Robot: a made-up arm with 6 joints.
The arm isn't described. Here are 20 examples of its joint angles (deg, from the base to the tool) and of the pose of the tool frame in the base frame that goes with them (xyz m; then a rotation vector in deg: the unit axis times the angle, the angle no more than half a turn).
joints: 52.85 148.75 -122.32 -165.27 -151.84 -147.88
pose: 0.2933 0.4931 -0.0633 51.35 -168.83 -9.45
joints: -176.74 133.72 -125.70 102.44 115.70 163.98
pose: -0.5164 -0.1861 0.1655 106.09 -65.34 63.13
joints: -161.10 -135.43 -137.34 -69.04 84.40 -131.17
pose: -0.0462 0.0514 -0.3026 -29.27 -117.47 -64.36
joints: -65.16 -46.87 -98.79 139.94 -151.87 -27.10
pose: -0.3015 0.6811 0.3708 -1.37 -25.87 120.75
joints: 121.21 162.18 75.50 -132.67 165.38 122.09
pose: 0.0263 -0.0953 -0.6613 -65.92 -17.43 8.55
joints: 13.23 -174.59 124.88 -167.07 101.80 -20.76
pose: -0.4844 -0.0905 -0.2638 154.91 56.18 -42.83
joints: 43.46 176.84 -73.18 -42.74 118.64 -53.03
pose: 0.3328 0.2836 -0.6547 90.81 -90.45 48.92
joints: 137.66 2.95 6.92 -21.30 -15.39 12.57
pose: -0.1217 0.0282 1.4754 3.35 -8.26 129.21
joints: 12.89 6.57 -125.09 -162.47 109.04 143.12
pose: -0.2611 -0.0446 0.5596 -54.57 122.07 -34.20
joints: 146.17 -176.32 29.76 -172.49 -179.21 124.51
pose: 0.1775 -0.1787 -0.7817 -34.46 -9.08 80.77
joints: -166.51 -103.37 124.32 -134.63 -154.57 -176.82
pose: 0.4951 0.0298 0.3823 145.46 71.53 -2.24
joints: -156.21 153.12 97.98 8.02 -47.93 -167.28
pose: 0.2018 0.0487 -0.6741 -9.59 158.78 19.52
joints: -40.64 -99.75 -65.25 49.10 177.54 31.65
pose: -0.5456 0.5386 -0.2697 0.92 14.07 -57.57
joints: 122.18 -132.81 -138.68 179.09 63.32 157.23
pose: -0.0666 0.0098 -0.1386 -27.56 7.64 97.40
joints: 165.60 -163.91 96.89 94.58 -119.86 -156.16
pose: 0.5737 -0.0898 -0.2768 14.80 -126.88 -110.85
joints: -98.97 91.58 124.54 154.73 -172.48 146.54
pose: -0.0277 -0.4488 -0.1089 26.76 21.37 -105.47
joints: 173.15 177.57 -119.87 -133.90 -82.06 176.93
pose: -0.5129 -0.0755 -0.2781 128.32 8.01 -51.61
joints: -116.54 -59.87 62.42 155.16 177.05 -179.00
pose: 0.3031 0.4905 0.9045 -167.62 -57.05 -7.10
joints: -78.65 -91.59 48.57 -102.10 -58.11 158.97
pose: -0.0567 1.0465 0.5983 -46.20 39.72 -40.73
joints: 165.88 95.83 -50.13 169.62 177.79 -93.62
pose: -0.9162 0.1787 0.3891 -80.07 116.61 -47.49
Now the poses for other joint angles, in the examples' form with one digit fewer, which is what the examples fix.
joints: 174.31 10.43 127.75 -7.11 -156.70 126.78
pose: -0.413 -0.015 0.615 -4.1 19.1 -52.3
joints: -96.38 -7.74 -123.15 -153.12 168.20 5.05
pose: 0.077 0.349 0.610 46.2 -41.8 53.6
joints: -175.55 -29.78 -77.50 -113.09 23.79 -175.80
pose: 0.900 0.066 0.589 -108.4 52.1 -44.7
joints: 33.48 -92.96 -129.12 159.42 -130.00 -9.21
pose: -0.397 -0.243 -0.199 98.8 40.6 -95.0
